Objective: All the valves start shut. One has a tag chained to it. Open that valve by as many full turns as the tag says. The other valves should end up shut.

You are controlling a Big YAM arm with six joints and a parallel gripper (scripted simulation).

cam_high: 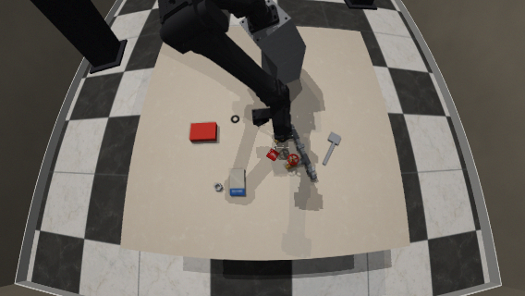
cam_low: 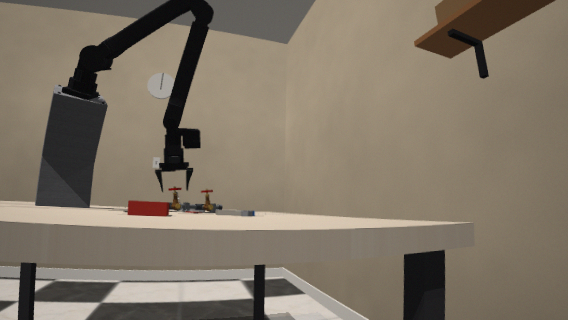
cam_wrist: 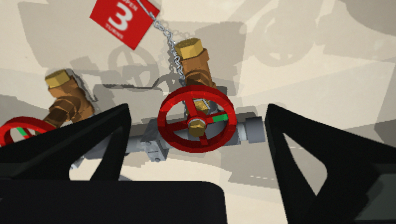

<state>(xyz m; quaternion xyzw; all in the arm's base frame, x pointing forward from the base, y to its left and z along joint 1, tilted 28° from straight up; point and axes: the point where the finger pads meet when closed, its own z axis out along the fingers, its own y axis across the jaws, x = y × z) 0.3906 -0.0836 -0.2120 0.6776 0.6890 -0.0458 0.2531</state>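
My hand is 6 cm short of the red tag, 5 cm to the left of it and 8 cm above it. Round my hand: blue box (16 cm ahead, 21 cm to the right, 7 cm below); red block (8 cm behind, 33 cm to the right, 7 cm below); grey hammer-like tool (6 cm ahead, 23 cm to the left, 8 cm below).
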